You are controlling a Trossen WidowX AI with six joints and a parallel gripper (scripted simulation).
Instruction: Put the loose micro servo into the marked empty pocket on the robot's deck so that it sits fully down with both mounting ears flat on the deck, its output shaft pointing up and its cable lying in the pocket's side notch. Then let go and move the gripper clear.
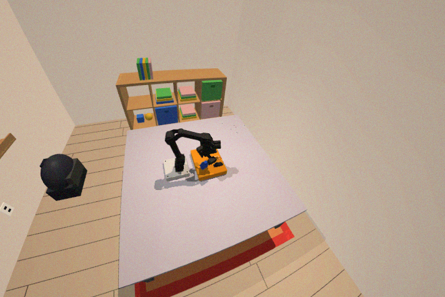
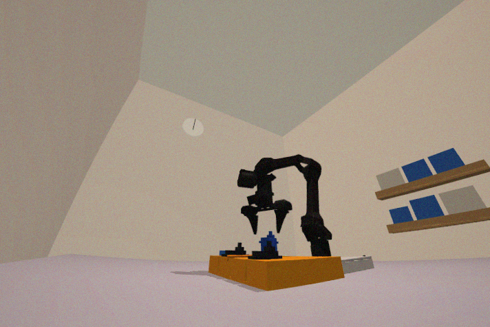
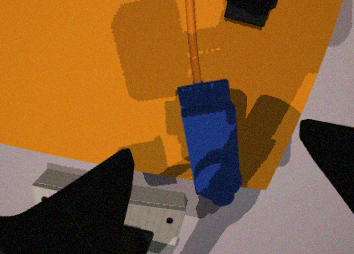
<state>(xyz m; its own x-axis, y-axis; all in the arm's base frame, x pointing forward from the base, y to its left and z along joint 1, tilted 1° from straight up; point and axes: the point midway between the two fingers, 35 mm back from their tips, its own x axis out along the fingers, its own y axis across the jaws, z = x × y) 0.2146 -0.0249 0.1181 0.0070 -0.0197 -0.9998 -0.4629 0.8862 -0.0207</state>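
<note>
Now: gripper tip 9 cm above the orange deck, 6 cm to the right of it and 1 cm past it.
</note>
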